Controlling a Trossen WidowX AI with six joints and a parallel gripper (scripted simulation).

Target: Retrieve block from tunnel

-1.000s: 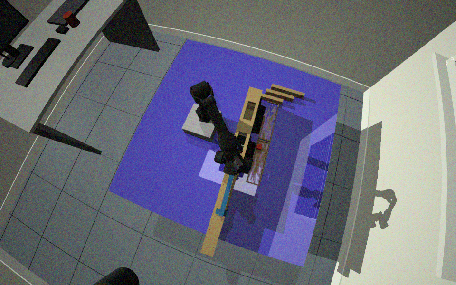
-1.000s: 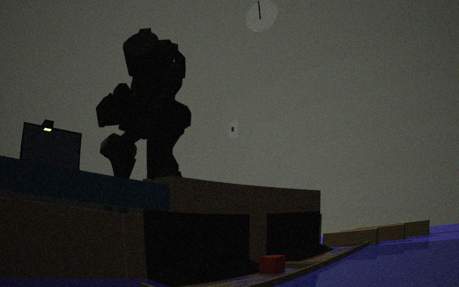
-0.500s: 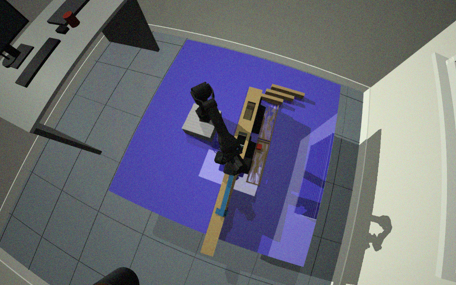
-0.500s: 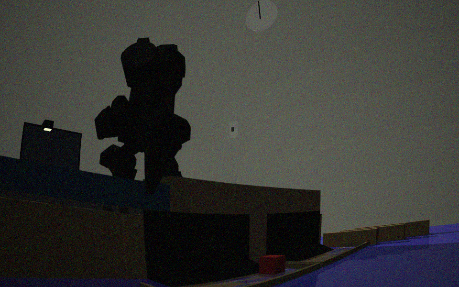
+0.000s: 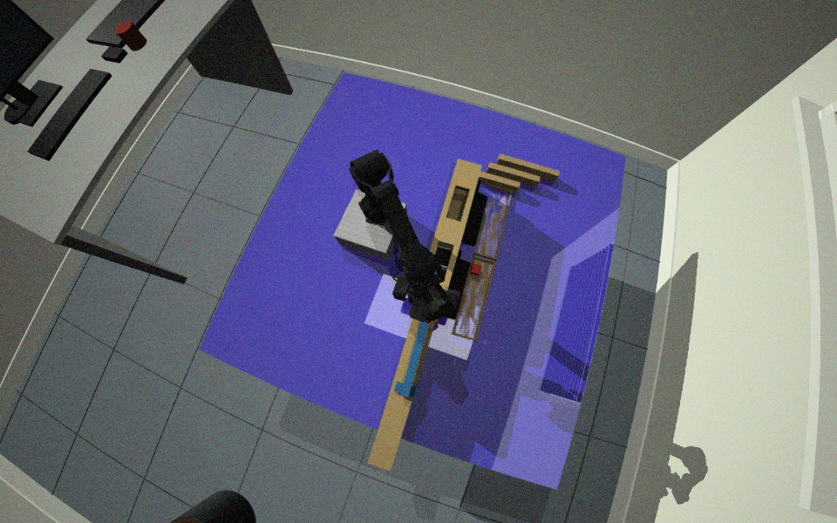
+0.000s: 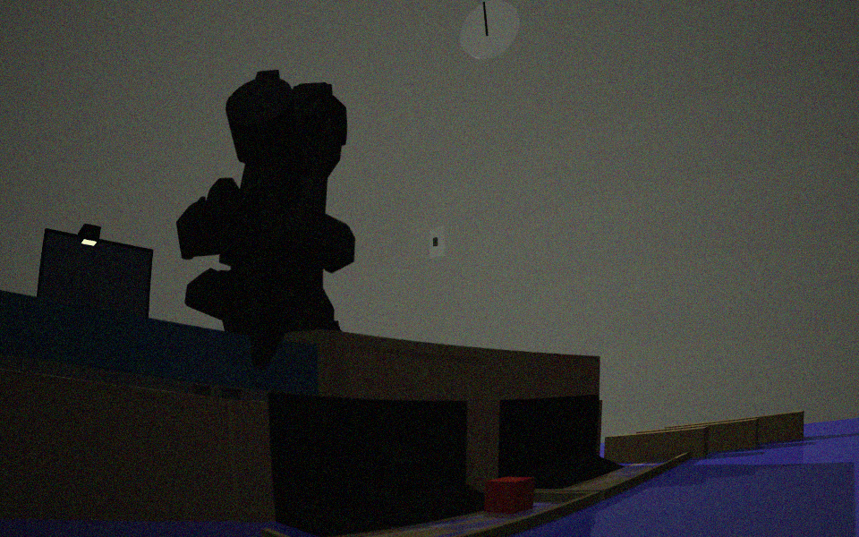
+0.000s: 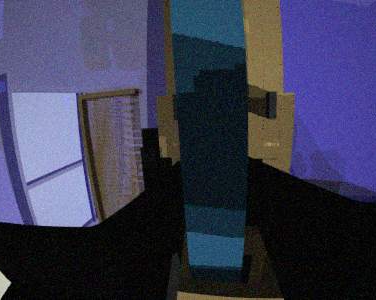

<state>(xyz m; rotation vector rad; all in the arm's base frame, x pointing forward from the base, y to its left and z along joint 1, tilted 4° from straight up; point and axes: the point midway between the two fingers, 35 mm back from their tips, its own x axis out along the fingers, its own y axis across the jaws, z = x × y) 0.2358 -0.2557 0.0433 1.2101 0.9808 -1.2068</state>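
Right now the tan covered tunnel is 5 cm below my gripper tip, 3 cm to the left of it and 2 cm ahead of it.
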